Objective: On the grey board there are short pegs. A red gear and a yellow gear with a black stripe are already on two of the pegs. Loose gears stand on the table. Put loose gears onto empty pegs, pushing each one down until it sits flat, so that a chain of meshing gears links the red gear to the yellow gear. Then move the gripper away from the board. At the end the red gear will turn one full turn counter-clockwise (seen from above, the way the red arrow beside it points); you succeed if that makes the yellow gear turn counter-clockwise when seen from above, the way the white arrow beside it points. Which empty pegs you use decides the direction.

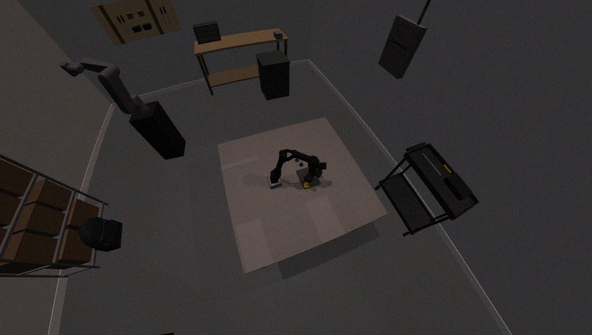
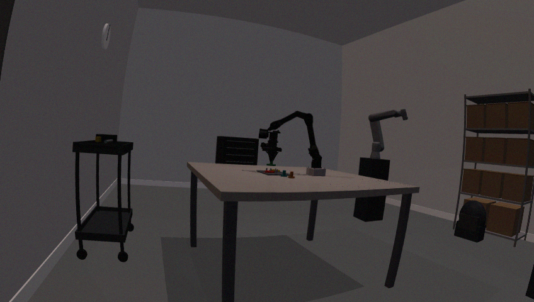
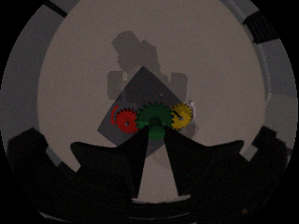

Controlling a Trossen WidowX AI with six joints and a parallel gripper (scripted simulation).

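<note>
My gripper tip is now 1 cm past the grey board, 4 cm to the right of it and 8 cm above it. Round my gripper tip: yellow gear 5 cm behind, 4 cm to the right, 6 cm below; red gear 2 cm ahead, 6 cm to the left, 6 cm below; green gear 1 cm below.
</note>
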